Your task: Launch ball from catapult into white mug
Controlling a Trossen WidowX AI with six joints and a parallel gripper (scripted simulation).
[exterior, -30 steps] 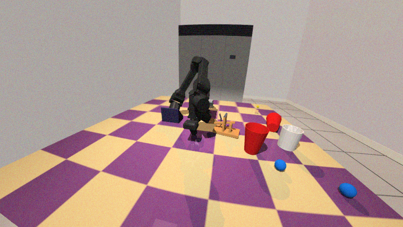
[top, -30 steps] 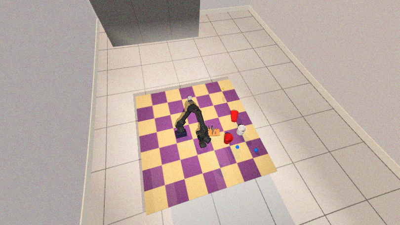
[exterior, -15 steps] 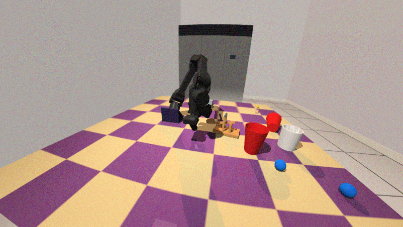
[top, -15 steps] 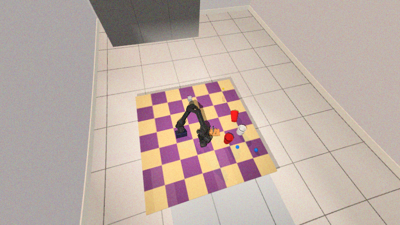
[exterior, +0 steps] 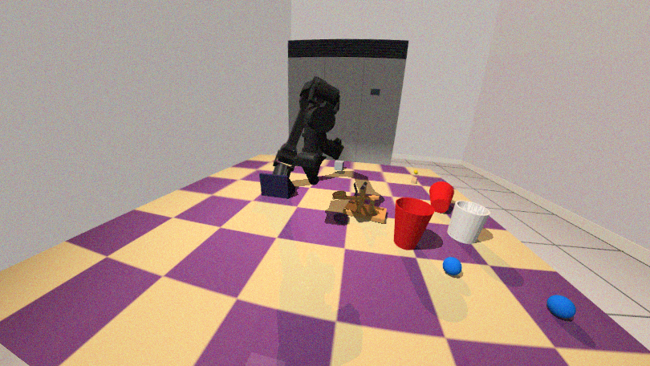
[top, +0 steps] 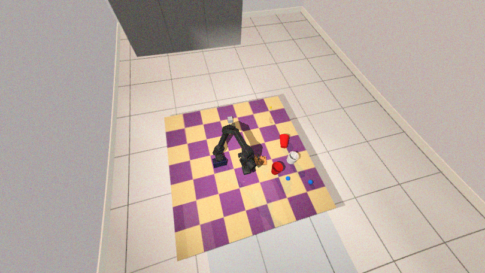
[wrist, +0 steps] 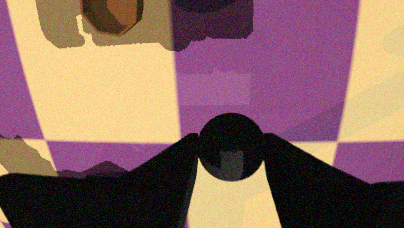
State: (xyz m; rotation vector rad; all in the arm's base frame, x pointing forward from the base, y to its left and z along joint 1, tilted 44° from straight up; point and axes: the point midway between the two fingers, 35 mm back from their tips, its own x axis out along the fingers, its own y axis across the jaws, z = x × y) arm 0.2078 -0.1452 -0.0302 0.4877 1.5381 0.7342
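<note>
Right now my gripper tip is 130 mm short of the wooden catapult, 110 mm to the right of it and 70 mm above it. The rest, counted from my gripper tip: white mug: 470 mm ahead, 100 mm below, 50 mm to the left; then grey cube: 580 mm to the left, 100 mm below, 50 mm behind; then black ball: 10 mm above.
</note>
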